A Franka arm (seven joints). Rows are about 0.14 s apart.
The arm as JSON. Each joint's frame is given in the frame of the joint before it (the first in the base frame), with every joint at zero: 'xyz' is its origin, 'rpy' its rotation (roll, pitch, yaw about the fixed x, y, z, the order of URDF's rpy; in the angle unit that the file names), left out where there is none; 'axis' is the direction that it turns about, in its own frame. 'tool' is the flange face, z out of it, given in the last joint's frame.
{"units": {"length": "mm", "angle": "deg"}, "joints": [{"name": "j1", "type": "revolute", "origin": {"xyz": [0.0, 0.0, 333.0]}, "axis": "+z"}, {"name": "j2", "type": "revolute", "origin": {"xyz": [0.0, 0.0, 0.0]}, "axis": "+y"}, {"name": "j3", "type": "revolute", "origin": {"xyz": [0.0, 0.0, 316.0]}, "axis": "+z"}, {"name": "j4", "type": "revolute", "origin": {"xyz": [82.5, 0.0, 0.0]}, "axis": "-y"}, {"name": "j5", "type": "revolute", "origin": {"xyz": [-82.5, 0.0, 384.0]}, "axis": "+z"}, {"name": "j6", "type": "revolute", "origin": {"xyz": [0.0, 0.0, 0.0]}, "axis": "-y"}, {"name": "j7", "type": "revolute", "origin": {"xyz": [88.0, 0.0, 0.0]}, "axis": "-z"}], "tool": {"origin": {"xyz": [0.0, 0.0, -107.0], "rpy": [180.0, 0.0, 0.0]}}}
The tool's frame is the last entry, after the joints.
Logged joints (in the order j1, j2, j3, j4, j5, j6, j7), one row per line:
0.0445 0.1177 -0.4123 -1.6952 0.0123 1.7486 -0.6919
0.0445 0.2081 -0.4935 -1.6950 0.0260 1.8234 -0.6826
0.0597 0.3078 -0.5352 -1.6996 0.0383 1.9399 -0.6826
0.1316 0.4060 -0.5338 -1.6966 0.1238 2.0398 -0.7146
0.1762 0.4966 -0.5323 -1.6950 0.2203 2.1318 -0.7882
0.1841 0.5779 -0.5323 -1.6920 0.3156 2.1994 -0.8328
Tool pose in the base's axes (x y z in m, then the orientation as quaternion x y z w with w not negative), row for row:
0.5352 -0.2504 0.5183 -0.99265 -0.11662 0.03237 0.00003
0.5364 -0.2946 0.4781 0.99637 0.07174 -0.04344 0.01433
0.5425 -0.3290 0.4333 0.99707 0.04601 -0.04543 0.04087
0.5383 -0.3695 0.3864 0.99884 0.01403 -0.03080 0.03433
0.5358 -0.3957 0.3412 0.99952 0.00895 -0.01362 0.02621
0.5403 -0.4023 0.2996 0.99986 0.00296 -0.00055 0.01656
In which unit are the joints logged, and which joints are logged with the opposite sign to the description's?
The joints are logged in radians. Opposite sign: j1.
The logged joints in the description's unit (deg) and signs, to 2 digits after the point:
-2.55 6.74 -23.62 -97.13 0.70 100.19 -39.64
-2.55 11.92 -28.28 -97.12 1.49 104.47 -39.11
-3.42 17.64 -30.66 -97.38 2.19 111.15 -39.11
-7.54 23.26 -30.58 -97.21 7.09 116.87 -40.94
-10.10 28.45 -30.50 -97.12 12.62 122.14 -45.16
-10.55 33.11 -30.50 -96.94 18.08 126.02 -47.72

